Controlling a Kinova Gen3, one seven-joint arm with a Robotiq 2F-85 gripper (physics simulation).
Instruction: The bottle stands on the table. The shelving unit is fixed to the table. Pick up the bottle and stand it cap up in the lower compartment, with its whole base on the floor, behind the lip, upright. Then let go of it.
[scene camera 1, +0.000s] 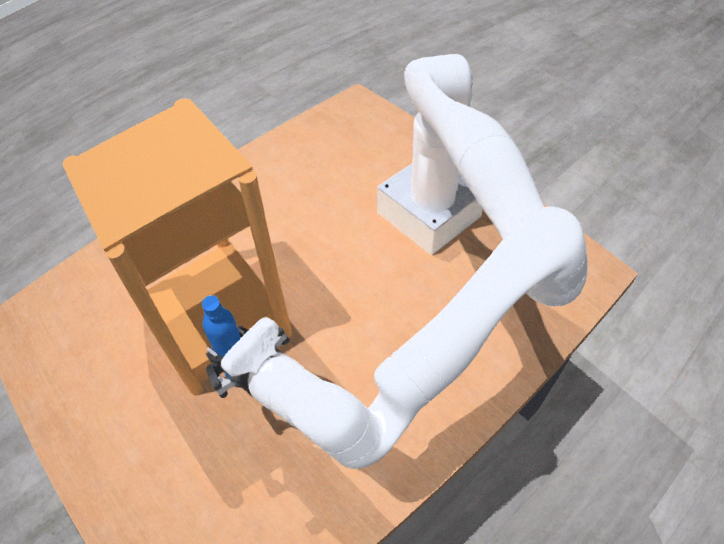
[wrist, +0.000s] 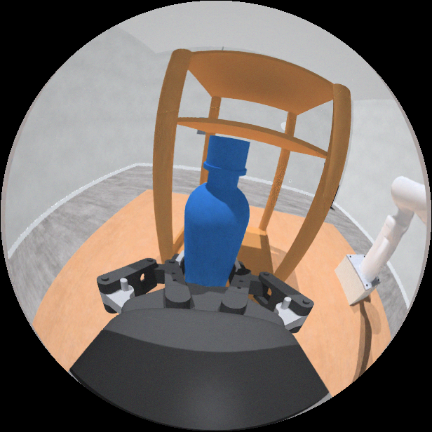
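The blue bottle is cap up and looks about upright. It is at the front opening of the shelving unit, between the two front posts and below the middle shelf. My gripper is shut on the bottle's lower body, from the front side. The lower compartment's floor shows behind the bottle. The bottle's base and the part of the front lip near it are hidden by the gripper, so I cannot tell its height over the floor or whether it is behind the lip.
The left front post and right front post stand close on either side of the gripper. The top board roofs the unit. The robot's base block stands on the table to the right of the unit.
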